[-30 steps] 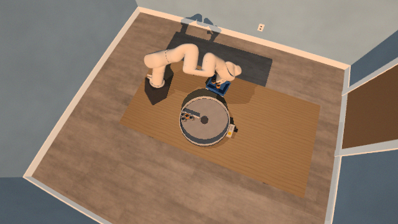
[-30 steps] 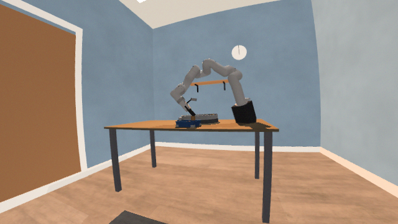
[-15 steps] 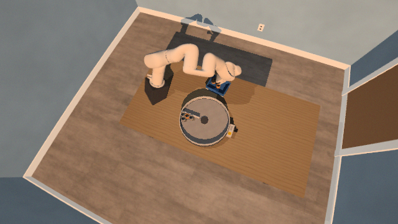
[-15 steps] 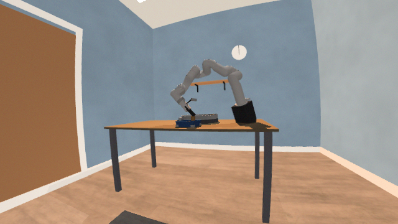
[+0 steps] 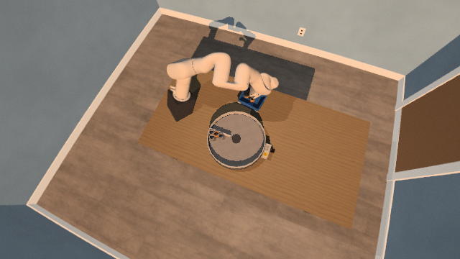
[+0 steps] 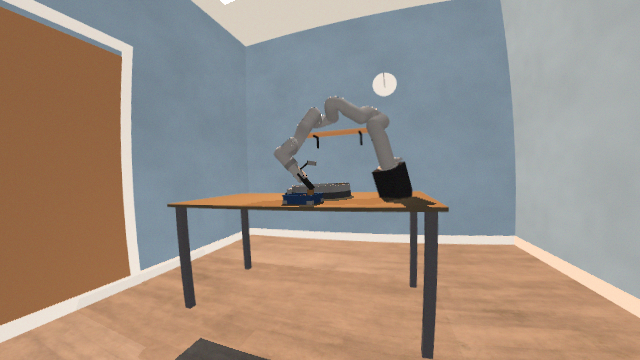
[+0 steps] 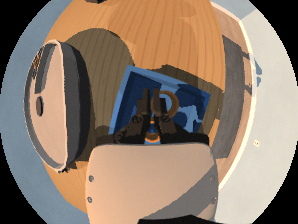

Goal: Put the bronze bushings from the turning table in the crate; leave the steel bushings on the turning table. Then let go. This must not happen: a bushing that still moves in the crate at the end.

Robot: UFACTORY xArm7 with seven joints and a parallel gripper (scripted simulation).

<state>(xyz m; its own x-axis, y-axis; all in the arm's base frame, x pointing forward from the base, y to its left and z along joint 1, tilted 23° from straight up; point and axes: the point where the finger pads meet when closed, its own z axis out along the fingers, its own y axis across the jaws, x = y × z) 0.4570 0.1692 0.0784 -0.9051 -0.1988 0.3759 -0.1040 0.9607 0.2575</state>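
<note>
Right now the blue crate is 7 cm below my hand and 5 cm ahead of it. Round my hand: round grey turning table (36 cm to the right, 4 cm below, 2 cm ahead).
</note>
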